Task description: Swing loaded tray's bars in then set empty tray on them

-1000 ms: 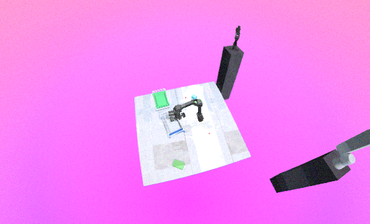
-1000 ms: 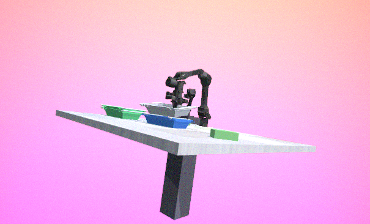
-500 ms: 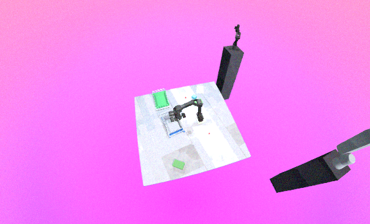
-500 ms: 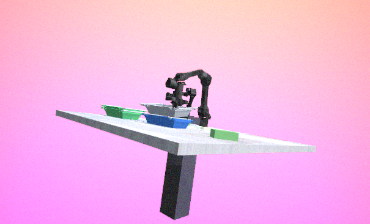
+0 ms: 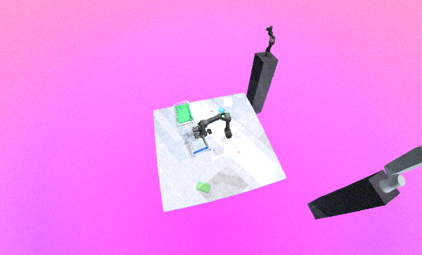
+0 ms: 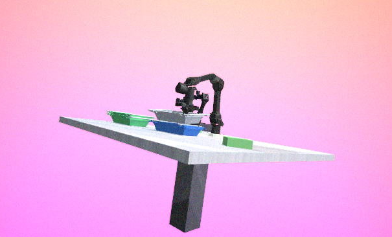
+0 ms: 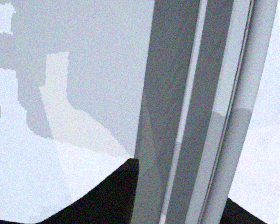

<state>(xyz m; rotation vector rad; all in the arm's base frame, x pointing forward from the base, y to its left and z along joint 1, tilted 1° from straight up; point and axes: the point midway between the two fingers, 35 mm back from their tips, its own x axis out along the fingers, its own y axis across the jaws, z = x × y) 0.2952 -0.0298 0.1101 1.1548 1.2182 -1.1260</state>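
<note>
The grey tray is 80 mm ahead of my gripper tip, 20 mm above it and 10 mm to the left of it. The rest, counted from my gripper tip: white block 490 mm to the right, 490 mm behind, 90 mm below; cyan block 360 mm to the right, 350 mm behind, 70 mm below.
</note>
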